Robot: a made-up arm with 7 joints. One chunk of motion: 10 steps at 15 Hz.
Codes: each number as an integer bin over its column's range. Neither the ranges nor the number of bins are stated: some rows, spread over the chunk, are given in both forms.
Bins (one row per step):
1: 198 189 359 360 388 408
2: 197 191 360 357 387 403
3: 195 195 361 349 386 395
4: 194 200 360 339 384 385
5: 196 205 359 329 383 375
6: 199 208 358 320 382 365
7: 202 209 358 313 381 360
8: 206 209 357 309 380 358
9: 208 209 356 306 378 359
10: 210 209 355 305 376 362
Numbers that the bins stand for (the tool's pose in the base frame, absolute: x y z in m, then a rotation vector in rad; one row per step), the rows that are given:
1: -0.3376 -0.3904 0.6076 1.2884 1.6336 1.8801
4: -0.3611 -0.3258 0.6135 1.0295 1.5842 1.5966
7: -0.3141 -0.2730 0.6018 0.7089 1.5473 1.2884
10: -0.2671 -0.2730 0.5841 0.6103 1.4856 1.3130
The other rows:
2: -0.3434 -0.3787 0.6135 1.2514 1.6212 1.8185
3: -0.3552 -0.3552 0.6194 1.1527 1.6089 1.7199
5: -0.3493 -0.2965 0.6076 0.9062 1.5719 1.4733
6: -0.3317 -0.2789 0.6018 0.7952 1.5596 1.3500
8: -0.2906 -0.2730 0.5959 0.6596 1.5349 1.2637
9: -0.2789 -0.2730 0.5900 0.6226 1.5103 1.2760

